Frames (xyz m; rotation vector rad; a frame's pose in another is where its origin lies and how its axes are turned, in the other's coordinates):
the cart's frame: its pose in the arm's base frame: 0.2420 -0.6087 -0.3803 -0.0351 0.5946 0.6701
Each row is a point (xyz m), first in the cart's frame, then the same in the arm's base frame.
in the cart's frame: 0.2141 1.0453 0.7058
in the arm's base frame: 0.1132 0.4926 0.2579
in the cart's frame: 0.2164 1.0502 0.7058
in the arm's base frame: 0.1117 0.4977 0.2574
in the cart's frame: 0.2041 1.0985 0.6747
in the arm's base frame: 0.0596 0.5221 0.2455
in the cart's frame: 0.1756 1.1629 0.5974
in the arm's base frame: -0.0357 0.5398 0.2061
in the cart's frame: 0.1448 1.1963 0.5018
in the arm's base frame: -0.1232 0.5278 0.1479
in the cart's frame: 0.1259 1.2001 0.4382
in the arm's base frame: -0.1695 0.5061 0.1054
